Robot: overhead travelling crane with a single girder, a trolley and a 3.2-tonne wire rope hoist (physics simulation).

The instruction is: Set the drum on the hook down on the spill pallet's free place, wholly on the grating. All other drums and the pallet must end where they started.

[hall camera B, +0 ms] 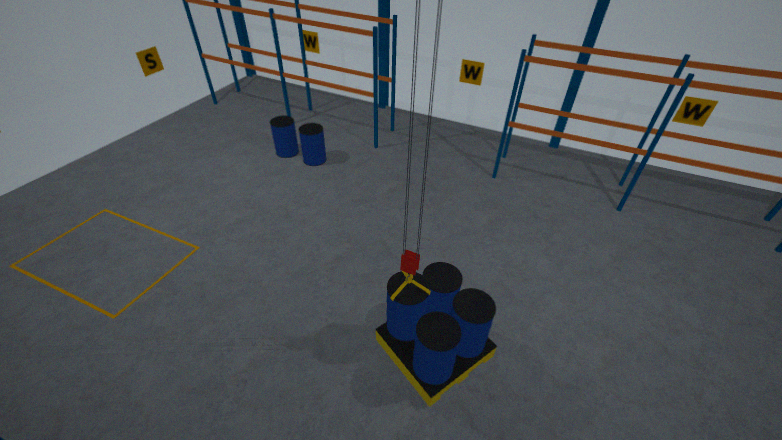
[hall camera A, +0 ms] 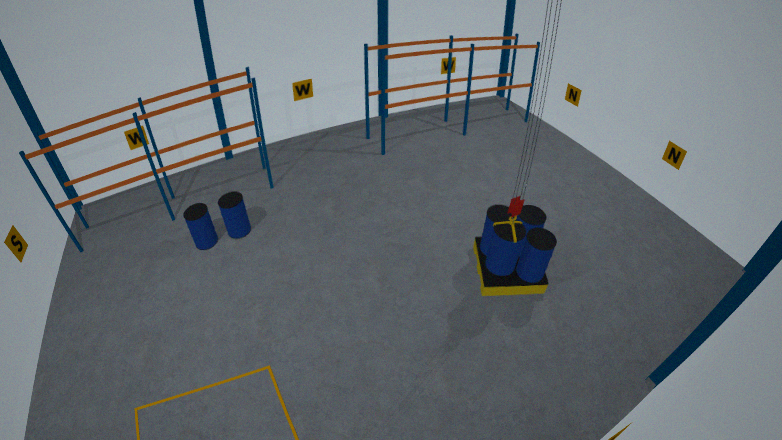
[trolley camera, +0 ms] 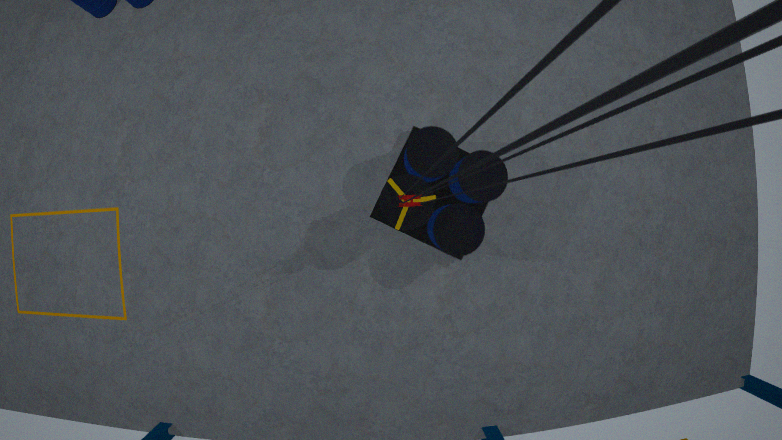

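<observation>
The blue drum on the hook (hall camera A: 502, 257) (hall camera B: 403, 320) is upright at the spill pallet's corner place, beside the other drums, its lid level with theirs or nearly so. Whether its base bears on the grating I cannot tell. My gripper (hall camera A: 510, 228) (hall camera B: 410, 287) (trolley camera: 407, 200), a yellow three-armed grab under the red hook block, is shut on this drum's rim. The pallet (hall camera A: 514, 290) (hall camera B: 403, 368) (trolley camera: 400, 165) has a yellow rim and black grating. It bears three other drums, upright: one (hall camera A: 535, 259) (hall camera B: 437, 333) (trolley camera: 458, 229), a second (hall camera B: 474, 306) (trolley camera: 481, 176) and a third (hall camera B: 441, 276) (trolley camera: 432, 150).
Two more blue drums, one (hall camera A: 200, 227) (hall camera B: 284, 136) and another (hall camera A: 235, 216) (hall camera B: 312, 145), stand near the left rack (hall camera A: 154, 171). A second rack (hall camera A: 467, 93) stands along the W wall. A yellow outline (hall camera A: 202, 387) (hall camera B: 152, 281) (trolley camera: 122, 262) is marked on the floor.
</observation>
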